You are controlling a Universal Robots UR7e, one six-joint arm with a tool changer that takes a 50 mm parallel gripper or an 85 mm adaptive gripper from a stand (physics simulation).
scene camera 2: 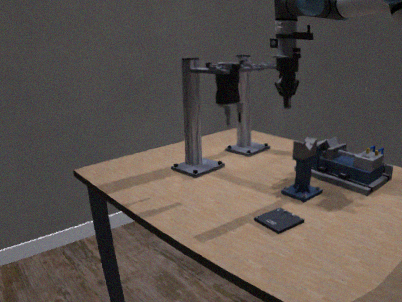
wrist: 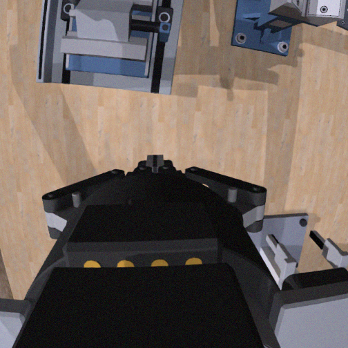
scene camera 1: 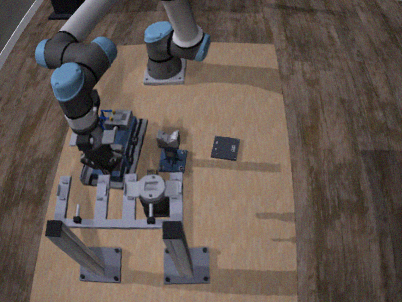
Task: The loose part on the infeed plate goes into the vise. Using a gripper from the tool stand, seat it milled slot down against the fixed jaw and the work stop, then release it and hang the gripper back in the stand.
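Frame: origin at the arm's base, x left, y ahead, z down, level; centimetres.
Seen in the pictures: arm's base, link origin: (scene camera 1: 164, 67).
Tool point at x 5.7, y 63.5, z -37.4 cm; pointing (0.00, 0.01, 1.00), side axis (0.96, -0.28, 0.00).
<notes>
Offsets run from my tool point to a thing's top centre.
The grey part (wrist: 102, 21) sits in the vise @(dx -10.6, dy -18.9, dz +29.8 cm) (scene camera 1: 142, 134) (scene camera 2: 352, 175) (wrist: 107, 82), behind the near jaw (wrist: 105, 47) in the wrist view. The dark rod of the work stop (wrist: 145, 25) reaches the part's right side. The part's underside and its slot are hidden. The adaptive gripper (scene camera 1: 108, 169) (scene camera 2: 287, 105) (wrist: 155, 162) is on the arm, high above the table between the vise and the tool stand (scene camera 1: 115, 223) (scene camera 2: 192, 115). Its fingertips are together with nothing between them. The dark infeed plate @(dx +28.1, dy -29.4, dz +38.9 cm) (scene camera 1: 225, 148) (scene camera 2: 279, 220) bears no part.
The other gripper (scene camera 1: 151, 189) (scene camera 2: 227, 87) hangs in the stand's right bay in scene camera 1. A blue pedestal (scene camera 1: 172, 159) (scene camera 2: 302, 175) with a grey V-shaped top stands beside the vise. The stand's two upright posts rise from bolted foot plates. A foot plate (wrist: 295, 223) shows in the wrist view.
</notes>
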